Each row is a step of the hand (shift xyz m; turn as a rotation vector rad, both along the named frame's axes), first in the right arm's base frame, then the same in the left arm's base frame.
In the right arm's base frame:
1: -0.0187 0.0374 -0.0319 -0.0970 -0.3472 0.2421
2: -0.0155 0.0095 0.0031 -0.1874 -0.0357 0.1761
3: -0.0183 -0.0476 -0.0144 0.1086 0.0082 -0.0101
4: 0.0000 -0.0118 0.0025 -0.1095 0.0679 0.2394
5: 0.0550 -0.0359 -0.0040 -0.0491 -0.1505 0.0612
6: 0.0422 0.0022 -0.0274 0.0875 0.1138 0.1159
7: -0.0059 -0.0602 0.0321 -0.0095 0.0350 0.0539
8: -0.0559 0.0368 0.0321 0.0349 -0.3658 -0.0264
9: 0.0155 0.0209 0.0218 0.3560 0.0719 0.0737
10: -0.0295 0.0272 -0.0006 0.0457 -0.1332 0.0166
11: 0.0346 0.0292 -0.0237 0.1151 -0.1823 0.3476
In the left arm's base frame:
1: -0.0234 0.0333 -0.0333 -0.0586 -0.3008 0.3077
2: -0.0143 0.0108 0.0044 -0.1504 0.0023 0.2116
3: -0.0222 -0.0480 -0.0030 0.1047 0.0000 -0.0315
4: 0.0001 -0.0113 0.0043 -0.0585 0.1093 0.2420
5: 0.0520 -0.0394 -0.0086 -0.0408 -0.1365 0.0923
6: 0.0361 -0.0045 -0.0348 0.1119 0.1242 0.0780
7: -0.0014 -0.0543 0.0417 0.0023 0.0431 0.0485
8: -0.0474 0.0445 0.0358 0.0178 -0.3671 0.0255
9: 0.0201 0.0229 0.0149 0.3656 0.0603 -0.0068
10: -0.0282 0.0285 0.0007 0.0439 -0.1318 0.0285
11: 0.0302 0.0232 -0.0341 0.1750 -0.1352 0.3441

